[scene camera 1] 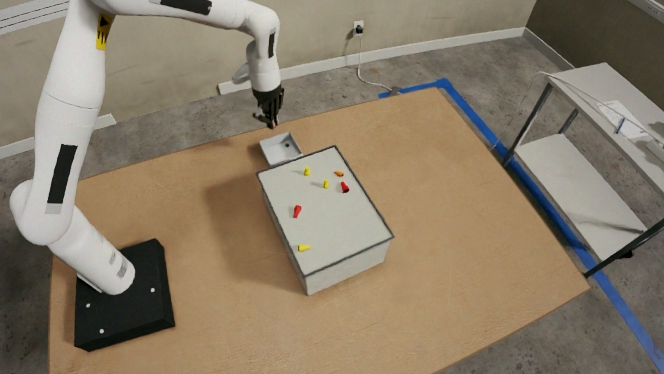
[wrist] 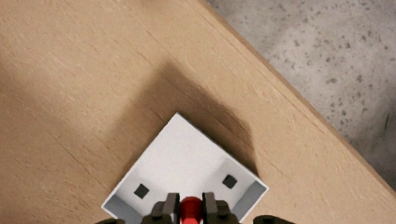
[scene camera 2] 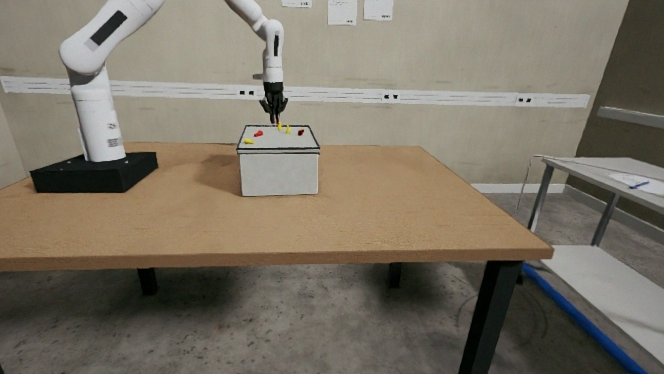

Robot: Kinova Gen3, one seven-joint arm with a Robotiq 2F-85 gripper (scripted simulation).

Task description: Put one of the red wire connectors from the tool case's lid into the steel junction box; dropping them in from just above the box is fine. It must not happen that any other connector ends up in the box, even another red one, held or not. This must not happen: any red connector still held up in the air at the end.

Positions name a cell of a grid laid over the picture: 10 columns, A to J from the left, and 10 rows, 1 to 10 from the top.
Scene:
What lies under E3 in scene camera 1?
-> My gripper.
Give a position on a grey tool case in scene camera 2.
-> E5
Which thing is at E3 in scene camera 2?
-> My gripper.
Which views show the grey tool case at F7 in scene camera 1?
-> Scene camera 1 and scene camera 2 only.

